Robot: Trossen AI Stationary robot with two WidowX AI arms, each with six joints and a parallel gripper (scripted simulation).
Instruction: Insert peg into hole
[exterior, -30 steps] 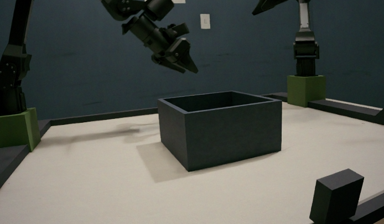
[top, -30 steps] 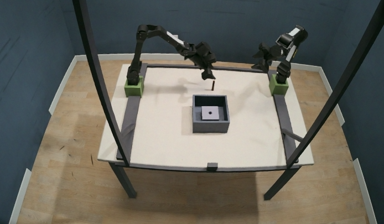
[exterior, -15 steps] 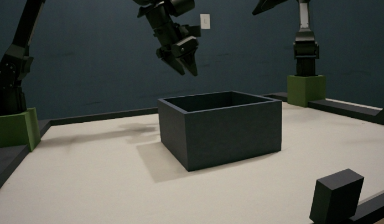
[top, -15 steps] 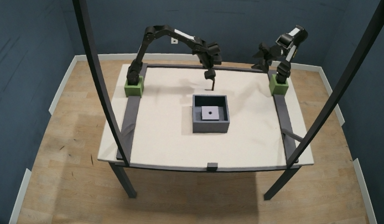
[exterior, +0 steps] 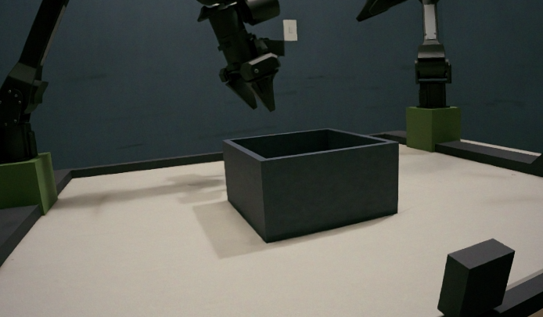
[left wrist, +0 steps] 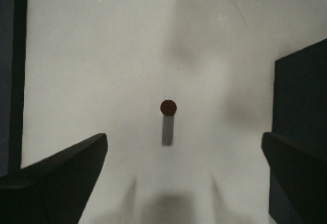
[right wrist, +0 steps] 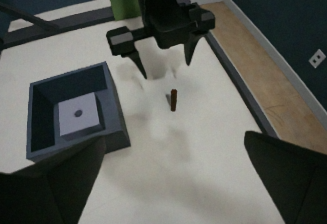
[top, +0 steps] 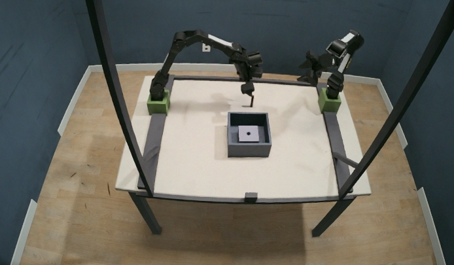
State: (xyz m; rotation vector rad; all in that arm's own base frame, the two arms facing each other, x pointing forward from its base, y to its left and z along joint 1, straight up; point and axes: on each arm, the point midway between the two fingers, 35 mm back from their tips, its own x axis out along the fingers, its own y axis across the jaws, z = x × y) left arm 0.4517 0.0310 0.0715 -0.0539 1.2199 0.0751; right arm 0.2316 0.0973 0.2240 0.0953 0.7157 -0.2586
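Now: left hand 1 cm short of the brown peg, 3 cm to the left of it and 12 cm above it. Also, from my left hand: grey plate 21 cm behind, 1 cm to the left, 12 cm below; then box 21 cm behind, 1 cm to the left, 14 cm below.
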